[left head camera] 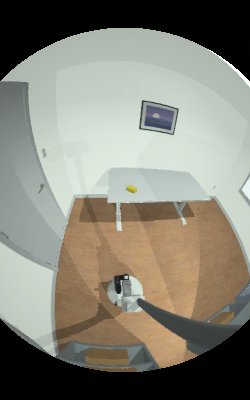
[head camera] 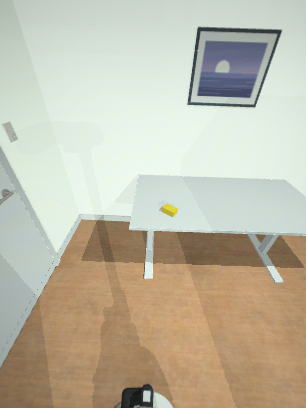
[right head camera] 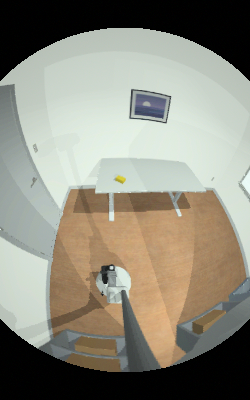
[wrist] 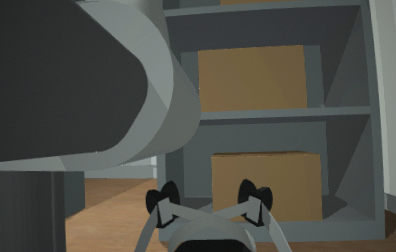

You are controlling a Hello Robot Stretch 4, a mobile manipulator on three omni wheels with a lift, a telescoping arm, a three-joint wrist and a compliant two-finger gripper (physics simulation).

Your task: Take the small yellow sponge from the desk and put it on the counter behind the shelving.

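Frame: origin at the robot's base, x ahead, y left, z up, level; metres.
Where they show: gripper, between the fingertips: (left head camera: 120, 305) (wrist: 208, 194).
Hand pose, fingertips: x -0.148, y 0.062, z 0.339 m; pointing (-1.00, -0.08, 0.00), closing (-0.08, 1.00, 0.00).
After its pixels a point has its place.
The small yellow sponge (head camera: 169, 210) @(x 1.047, y -0.099, z 0.736 m) (left head camera: 131, 189) @(x 1.050, y -0.099, z 0.729 m) (right head camera: 120, 179) @(x 1.044, y -0.108, z 0.735 m) lies on the left part of the grey-white desk (head camera: 240, 205) @(x 1.208, y -0.687, z 0.693 m) (left head camera: 165, 185) @(x 1.199, y -0.599, z 0.693 m) (right head camera: 155, 175) @(x 1.193, y -0.576, z 0.693 m), near its front edge. The desk stands against the wall, across the floor from the robot. My gripper (wrist: 208, 194) @(x -0.147, y 0.062, z 0.339 m) is open, with a wide gap between its two dark fingertips in the wrist view. It is far from the sponge and points at a shelf unit. The counter does not show in these views.
A grey shelf unit (wrist: 377, 150) @(x -0.897, y 0.686, z 0.327 m) with cardboard boxes (wrist: 252, 79) @(x -0.915, y 0.204, z 0.637 m) (wrist: 267, 187) stands before the wrist camera. More shelving (right head camera: 186, 339) is at the lower right of the right head view. A grey door (head camera: 20, 260) @(x 0.770, y 0.961, z 0.426 m) is at the left, and a framed picture (head camera: 234, 67) @(x 1.691, y -0.518, z 1.576 m) hangs above the desk.
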